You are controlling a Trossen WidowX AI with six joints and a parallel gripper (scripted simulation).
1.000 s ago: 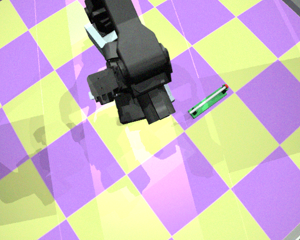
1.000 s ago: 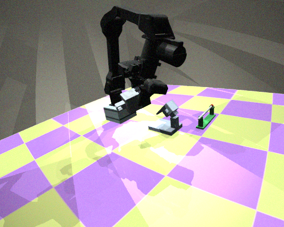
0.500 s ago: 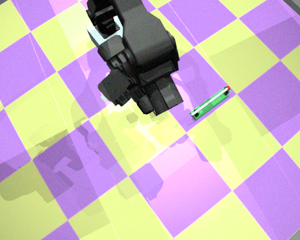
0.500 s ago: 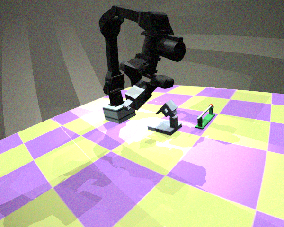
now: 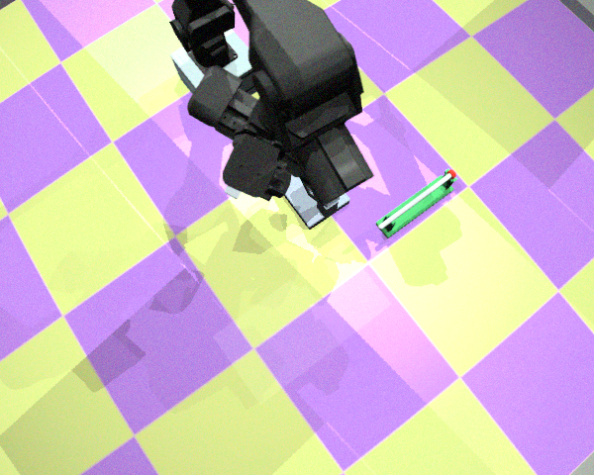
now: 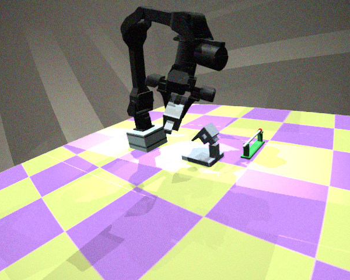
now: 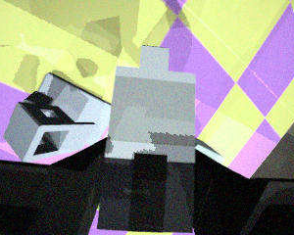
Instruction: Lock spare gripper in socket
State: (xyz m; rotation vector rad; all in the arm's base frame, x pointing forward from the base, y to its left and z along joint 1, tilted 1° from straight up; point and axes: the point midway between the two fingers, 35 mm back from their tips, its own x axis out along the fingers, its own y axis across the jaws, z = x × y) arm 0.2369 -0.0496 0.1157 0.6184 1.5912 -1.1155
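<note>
Right now the spare gripper is 2 cm to the right of my gripper tip and 1 cm ahead of it. The rest, counted from my gripper tip: grey mount (10 cm below, 6 cm to the left, 6 cm ahead); green rack (18 cm to the left, 16 cm ahead, 13 cm below).
</note>
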